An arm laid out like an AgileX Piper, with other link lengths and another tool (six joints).
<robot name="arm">
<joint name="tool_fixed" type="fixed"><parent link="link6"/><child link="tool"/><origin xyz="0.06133 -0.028 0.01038" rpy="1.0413 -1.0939 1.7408"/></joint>
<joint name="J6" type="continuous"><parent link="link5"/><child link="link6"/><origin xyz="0.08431 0 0.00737" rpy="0 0 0"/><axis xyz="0.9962 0 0.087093"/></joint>
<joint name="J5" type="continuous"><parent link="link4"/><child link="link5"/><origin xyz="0 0 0" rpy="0 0 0"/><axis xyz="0 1 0"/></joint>
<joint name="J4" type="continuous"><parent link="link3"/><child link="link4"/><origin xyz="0.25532 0 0.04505" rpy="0 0 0"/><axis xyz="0.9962 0 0.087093"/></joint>
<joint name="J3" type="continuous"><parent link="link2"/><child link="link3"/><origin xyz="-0.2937 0 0.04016" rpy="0 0 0"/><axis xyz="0 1 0"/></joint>
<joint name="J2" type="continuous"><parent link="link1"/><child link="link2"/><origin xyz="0 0 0" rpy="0 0 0"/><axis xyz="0 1 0"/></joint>
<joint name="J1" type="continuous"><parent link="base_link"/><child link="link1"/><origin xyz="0 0 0.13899" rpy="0 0 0"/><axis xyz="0 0 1"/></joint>
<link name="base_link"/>
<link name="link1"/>
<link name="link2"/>
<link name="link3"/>
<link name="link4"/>
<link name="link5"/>
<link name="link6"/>
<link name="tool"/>
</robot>
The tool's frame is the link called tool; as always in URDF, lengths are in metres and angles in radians. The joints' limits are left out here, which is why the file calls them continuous.
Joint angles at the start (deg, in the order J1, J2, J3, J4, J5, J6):
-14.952, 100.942, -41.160, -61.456, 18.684, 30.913
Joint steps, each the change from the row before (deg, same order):
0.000, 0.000, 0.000, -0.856, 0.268, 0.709
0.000, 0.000, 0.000, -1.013, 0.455, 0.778
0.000, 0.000, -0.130, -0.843, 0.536, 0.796
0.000, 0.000, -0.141, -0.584, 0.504, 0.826
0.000, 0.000, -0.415, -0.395, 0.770, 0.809
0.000, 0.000, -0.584, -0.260, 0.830, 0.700
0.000, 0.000, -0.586, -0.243, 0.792, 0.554
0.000, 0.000, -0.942, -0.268, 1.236, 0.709
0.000, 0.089, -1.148, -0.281, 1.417, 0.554
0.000, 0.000, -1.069, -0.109, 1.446, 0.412
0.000, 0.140, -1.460, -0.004, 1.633, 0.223
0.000, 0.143, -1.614, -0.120, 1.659, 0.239
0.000, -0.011, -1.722, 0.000, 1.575, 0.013
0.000, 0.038, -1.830, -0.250, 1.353, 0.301
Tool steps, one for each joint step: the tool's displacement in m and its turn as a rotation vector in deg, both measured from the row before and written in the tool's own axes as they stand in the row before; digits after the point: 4 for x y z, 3 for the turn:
-0.0006, 0.0008, 0.0001, -0.296, -0.199, -0.177
-0.0010, 0.0010, 0.0001, -0.372, -0.340, -0.309
-0.0009, 0.0017, 0.0001, -0.441, -0.425, -0.106
-0.0009, 0.0015, 0.0001, -0.371, -0.487, 0.170
-0.0007, 0.0030, 0.0002, -0.565, -0.685, 0.367
-0.0003, 0.0040, 0.0003, -0.667, -0.684, 0.452
-0.0001, 0.0040, 0.0003, -0.664, -0.603, 0.353
-0.0001, 0.0063, 0.0004, -1.023, -0.918, 0.530
0.0002, 0.0072, 0.0008, -1.155, -0.985, 0.400
-0.0002, 0.0070, 0.0004, -1.098, -1.028, 0.429
0.0007, 0.0085, 0.0010, -1.262, -1.088, 0.446
0.0012, 0.0095, 0.0010, -1.417, -1.028, 0.482
0.0017, 0.0107, 0.0004, -1.508, -0.840, 0.586
0.0025, 0.0113, 0.0006, -1.618, -0.629, 0.810

